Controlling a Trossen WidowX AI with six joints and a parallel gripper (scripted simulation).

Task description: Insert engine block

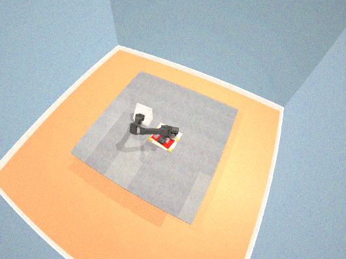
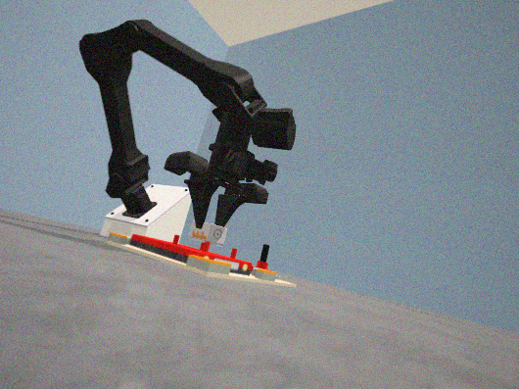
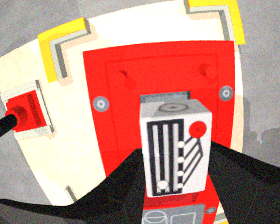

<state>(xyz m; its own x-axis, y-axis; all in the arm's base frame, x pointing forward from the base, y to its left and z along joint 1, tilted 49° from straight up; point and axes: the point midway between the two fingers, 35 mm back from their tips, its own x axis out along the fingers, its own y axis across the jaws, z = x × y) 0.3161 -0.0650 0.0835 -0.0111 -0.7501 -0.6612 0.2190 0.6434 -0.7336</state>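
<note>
The cream base plate is 50 mm below my gripper tip, 30 mm to the left of it and 20 mm behind it. From my gripper tip the other things lie so: engine block 10 mm below.
</note>
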